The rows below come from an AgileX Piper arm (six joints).
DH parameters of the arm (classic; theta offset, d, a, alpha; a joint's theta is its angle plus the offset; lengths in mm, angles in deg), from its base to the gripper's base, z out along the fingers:
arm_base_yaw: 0 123 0 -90
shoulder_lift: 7.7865 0 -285.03 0
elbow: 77.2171 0 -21.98 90
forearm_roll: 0 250.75 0 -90
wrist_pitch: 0 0 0 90
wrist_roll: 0 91 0 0
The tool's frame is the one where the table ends.
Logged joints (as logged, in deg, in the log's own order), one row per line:
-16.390 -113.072 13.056 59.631 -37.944 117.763
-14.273 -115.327 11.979 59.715 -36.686 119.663
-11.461 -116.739 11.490 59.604 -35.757 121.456
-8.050 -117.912 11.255 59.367 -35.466 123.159
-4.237 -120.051 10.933 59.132 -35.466 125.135
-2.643 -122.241 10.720 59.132 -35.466 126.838
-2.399 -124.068 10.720 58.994 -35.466 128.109
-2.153 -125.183 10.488 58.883 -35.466 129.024
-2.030 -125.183 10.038 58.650 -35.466 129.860
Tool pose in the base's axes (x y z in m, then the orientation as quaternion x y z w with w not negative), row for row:
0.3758 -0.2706 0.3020 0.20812 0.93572 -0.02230 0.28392
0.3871 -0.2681 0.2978 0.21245 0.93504 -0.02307 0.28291
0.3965 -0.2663 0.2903 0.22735 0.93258 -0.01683 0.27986
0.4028 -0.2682 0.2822 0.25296 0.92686 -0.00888 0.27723
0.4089 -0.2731 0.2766 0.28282 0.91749 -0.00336 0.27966
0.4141 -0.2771 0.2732 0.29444 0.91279 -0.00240 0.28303
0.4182 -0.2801 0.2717 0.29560 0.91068 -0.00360 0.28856
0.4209 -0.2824 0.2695 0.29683 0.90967 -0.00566 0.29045
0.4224 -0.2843 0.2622 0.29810 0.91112 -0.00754 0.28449
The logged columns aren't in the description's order. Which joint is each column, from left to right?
Columns, left to right: wrist_roll, elbow, forearm_roll, wrist_pitch, arm_base_yaw, shoulder_lift.
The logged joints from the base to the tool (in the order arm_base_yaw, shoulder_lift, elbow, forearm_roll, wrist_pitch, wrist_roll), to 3 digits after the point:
-37.944 117.763 -113.072 13.056 59.631 -16.390
-36.686 119.663 -115.327 11.979 59.715 -14.273
-35.757 121.456 -116.739 11.490 59.604 -11.461
-35.466 123.159 -117.912 11.255 59.367 -8.050
-35.466 125.135 -120.051 10.933 59.132 -4.237
-35.466 126.838 -122.241 10.720 59.132 -2.643
-35.466 128.109 -124.068 10.720 58.994 -2.399
-35.466 129.024 -125.183 10.488 58.883 -2.153
-35.466 129.860 -125.183 10.038 58.650 -2.030

